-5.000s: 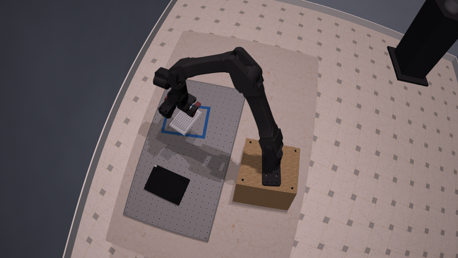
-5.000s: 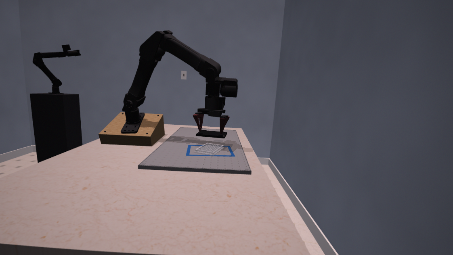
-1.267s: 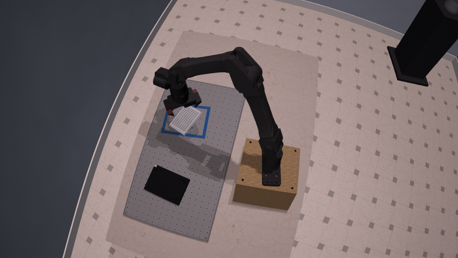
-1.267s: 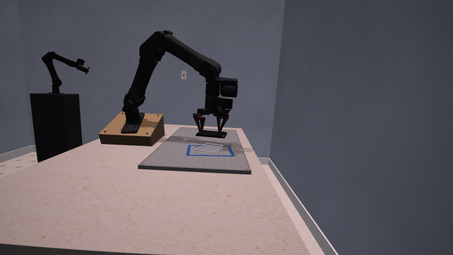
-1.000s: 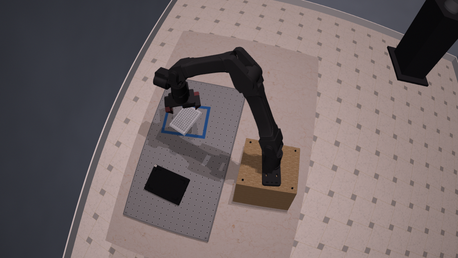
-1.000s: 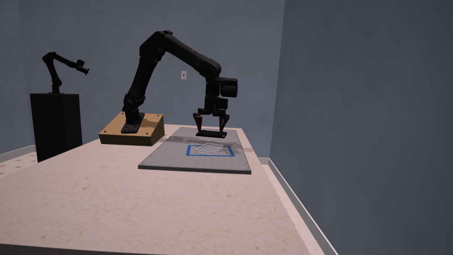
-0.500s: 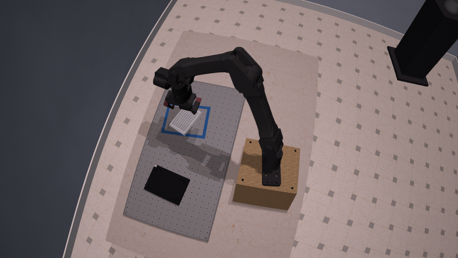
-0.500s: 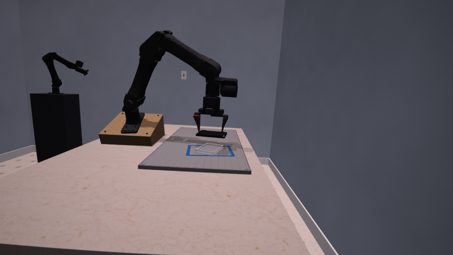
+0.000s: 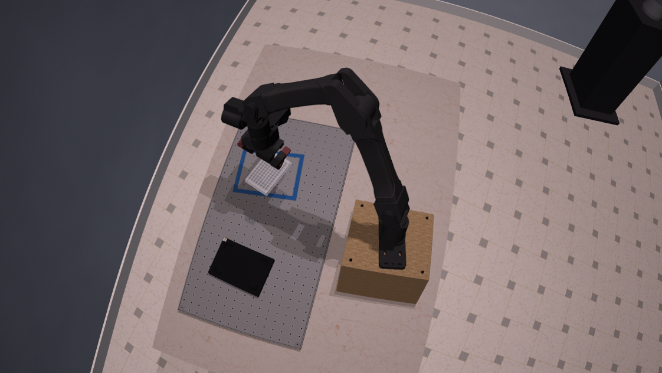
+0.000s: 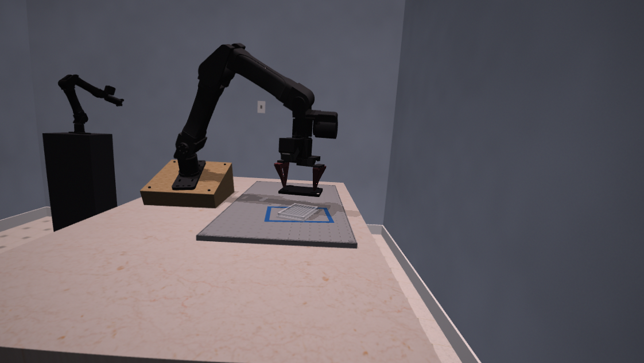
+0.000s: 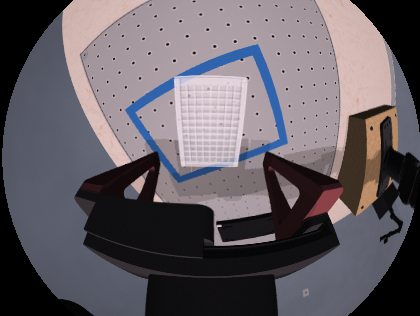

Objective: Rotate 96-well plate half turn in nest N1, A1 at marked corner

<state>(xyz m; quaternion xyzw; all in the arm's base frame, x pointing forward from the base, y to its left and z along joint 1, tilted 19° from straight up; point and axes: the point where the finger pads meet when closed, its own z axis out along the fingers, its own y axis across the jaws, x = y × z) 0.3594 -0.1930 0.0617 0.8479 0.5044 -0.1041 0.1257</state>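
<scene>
Right now the 96-well plate is 80 mm below my hand. The rest, counted from my hand: black plate nest N1: 40 mm ahead, 300 mm to the left, 80 mm below; A1 label: 100 mm ahead, 230 mm to the left, 80 mm below.
</scene>
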